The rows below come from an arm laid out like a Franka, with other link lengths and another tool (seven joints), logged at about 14 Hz.
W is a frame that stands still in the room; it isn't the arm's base.
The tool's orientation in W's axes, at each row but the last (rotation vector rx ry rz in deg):
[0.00 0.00 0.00]
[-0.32 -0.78 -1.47]
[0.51 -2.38 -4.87]
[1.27 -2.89 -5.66]
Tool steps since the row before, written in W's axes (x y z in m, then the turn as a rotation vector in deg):
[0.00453 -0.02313 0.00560 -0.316 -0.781 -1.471]
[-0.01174 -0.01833 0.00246 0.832 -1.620 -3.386]
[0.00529 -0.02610 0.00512 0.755 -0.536 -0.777]
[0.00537 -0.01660 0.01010 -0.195 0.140 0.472]
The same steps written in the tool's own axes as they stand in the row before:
[0.00453 -0.02313 0.00560 -0.316 -0.781 -1.471]
[-0.01123 -0.01864 0.00251 0.827 -1.580 -3.406]
[0.00770 -0.02550 0.00508 0.765 -0.478 -0.804]
[0.00748 -0.01574 0.01013 -0.184 0.132 0.479]

